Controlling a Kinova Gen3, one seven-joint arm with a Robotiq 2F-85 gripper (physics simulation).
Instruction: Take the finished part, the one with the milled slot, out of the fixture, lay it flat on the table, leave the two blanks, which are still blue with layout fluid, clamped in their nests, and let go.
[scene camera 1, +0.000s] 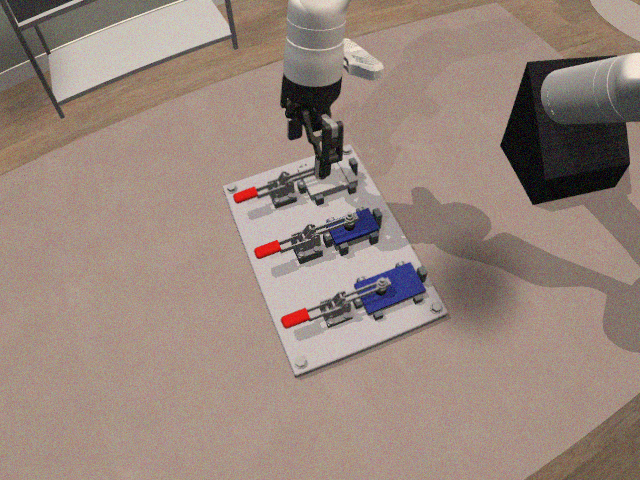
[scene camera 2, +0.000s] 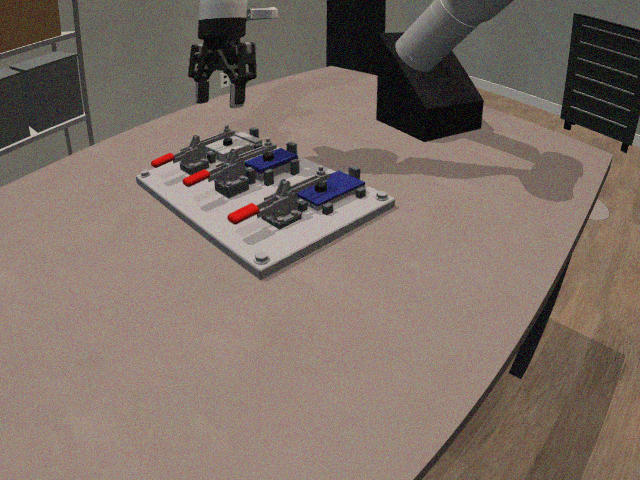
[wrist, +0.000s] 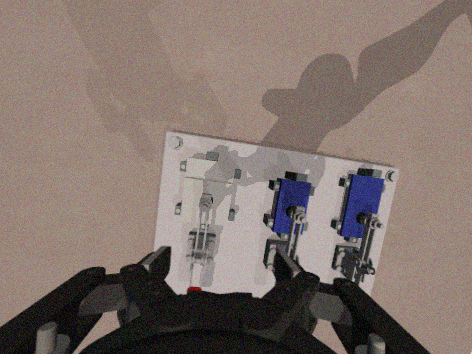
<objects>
gripper: scene camera 1 307, 156; scene camera 2 218, 105; wrist 223, 260
blue blank: scene camera 1 405, 283; scene camera 2; wrist
blue blank: scene camera 1; scene camera 2; wrist 290, 193
same spot on blue blank: (wrist: 363, 195) = (scene camera 2: 336, 181)
same spot on blue blank: (scene camera 1: 366, 224) = (scene camera 2: 284, 155)
</objects>
